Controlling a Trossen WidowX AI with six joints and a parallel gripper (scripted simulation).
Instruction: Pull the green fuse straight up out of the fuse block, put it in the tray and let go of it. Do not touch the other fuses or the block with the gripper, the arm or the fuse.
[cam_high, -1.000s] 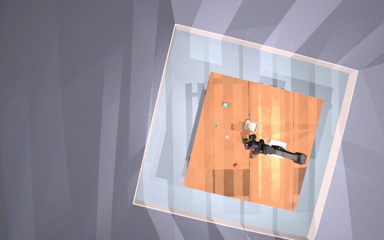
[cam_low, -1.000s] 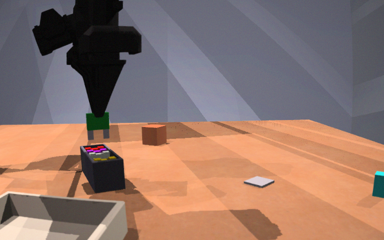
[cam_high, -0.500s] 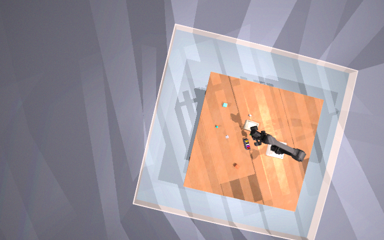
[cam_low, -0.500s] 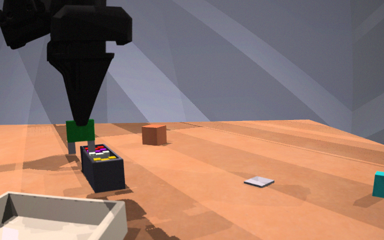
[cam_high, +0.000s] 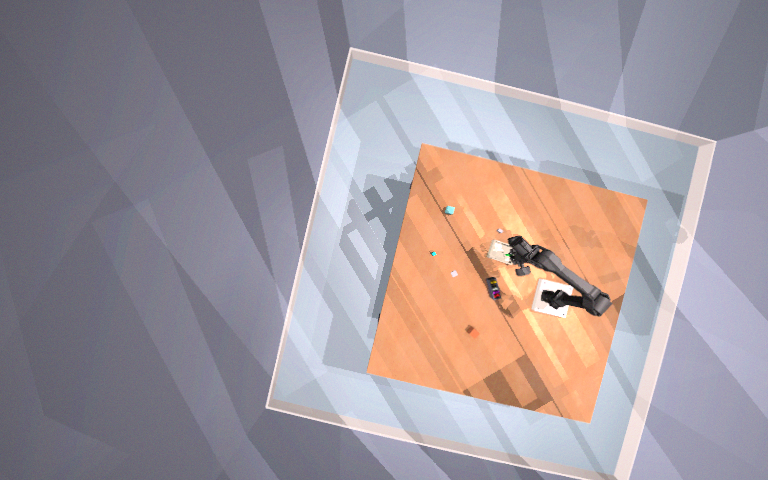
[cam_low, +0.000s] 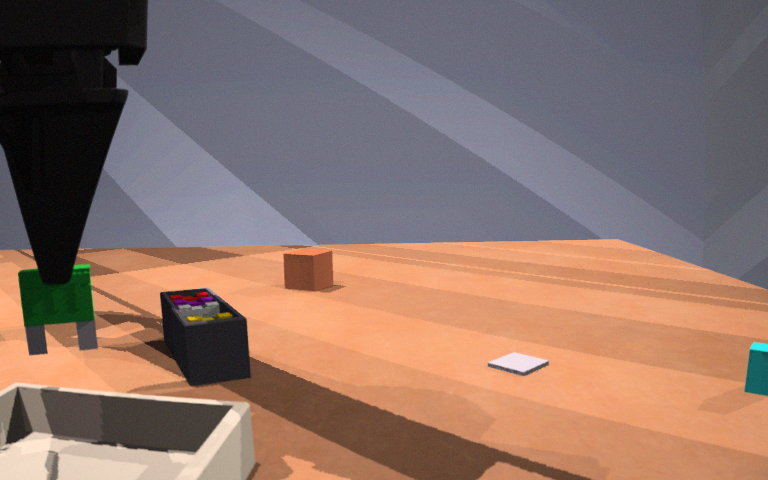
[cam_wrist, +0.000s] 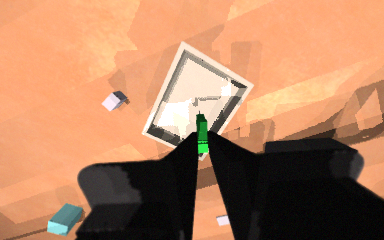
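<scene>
The white tray lies 1 cm to the right of my gripper tip and 9 cm below it. From my gripper tip the other things lie so: green fuse: 1 cm below; flat grey tile: 23 cm ahead, 15 cm to the left, 9 cm below; yellow fuse: 3 cm ahead, 16 cm to the left, 7 cm below.
</scene>
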